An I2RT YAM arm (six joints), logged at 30 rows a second.
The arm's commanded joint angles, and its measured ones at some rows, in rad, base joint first. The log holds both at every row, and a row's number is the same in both.
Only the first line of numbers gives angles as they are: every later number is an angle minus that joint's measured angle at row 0.
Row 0, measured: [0.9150, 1.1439, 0.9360, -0.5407, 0.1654, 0.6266]
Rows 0 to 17, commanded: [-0.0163, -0.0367, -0.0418, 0.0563, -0.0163, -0.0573]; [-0.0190, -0.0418, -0.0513, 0.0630, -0.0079, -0.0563]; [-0.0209, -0.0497, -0.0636, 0.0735, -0.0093, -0.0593]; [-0.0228, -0.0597, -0.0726, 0.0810, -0.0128, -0.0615]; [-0.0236, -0.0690, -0.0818, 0.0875, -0.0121, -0.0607]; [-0.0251, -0.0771, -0.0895, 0.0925, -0.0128, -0.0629]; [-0.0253, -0.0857, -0.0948, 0.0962, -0.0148, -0.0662]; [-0.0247, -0.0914, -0.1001, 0.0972, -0.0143, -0.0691]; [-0.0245, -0.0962, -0.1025, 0.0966, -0.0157, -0.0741]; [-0.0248, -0.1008, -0.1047, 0.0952, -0.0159, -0.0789]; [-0.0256, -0.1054, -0.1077, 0.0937, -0.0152, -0.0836]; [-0.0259, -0.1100, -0.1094, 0.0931, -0.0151, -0.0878]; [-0.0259, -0.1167, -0.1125, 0.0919, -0.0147, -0.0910]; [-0.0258, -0.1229, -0.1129, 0.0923, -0.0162, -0.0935]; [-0.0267, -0.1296, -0.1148, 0.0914, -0.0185, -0.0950]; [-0.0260, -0.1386, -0.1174, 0.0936, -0.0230, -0.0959]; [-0.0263, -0.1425, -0.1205, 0.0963, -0.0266, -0.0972]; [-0.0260, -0.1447, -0.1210, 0.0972, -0.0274, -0.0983]
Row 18, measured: [-0.0202, -0.1183, -0.1053, 0.0927, -0.0176, -0.0756]
